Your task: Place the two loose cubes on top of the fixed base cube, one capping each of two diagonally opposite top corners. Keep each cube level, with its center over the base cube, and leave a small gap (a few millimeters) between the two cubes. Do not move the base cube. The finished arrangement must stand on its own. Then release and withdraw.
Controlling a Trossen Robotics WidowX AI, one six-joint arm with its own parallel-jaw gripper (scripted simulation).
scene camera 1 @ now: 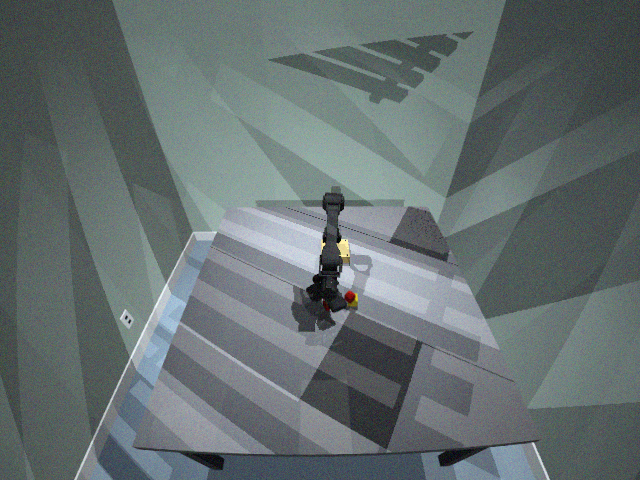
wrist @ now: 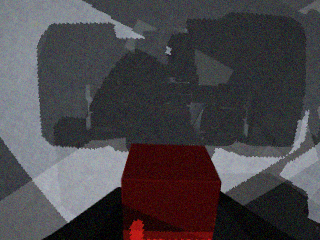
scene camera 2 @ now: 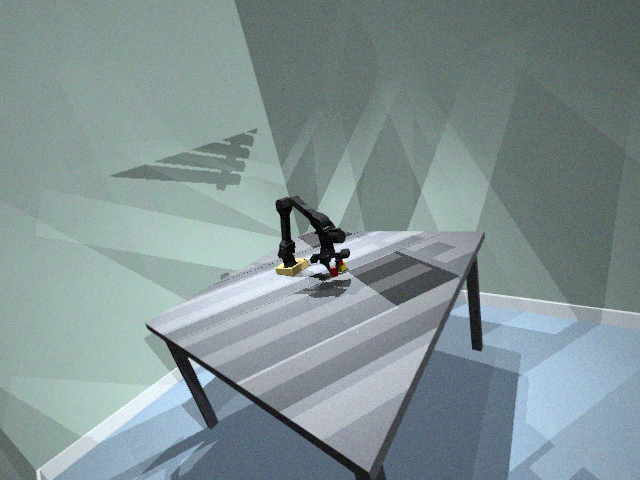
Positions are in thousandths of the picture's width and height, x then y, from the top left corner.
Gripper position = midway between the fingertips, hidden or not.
My gripper (wrist: 523,827) holds a red cube.
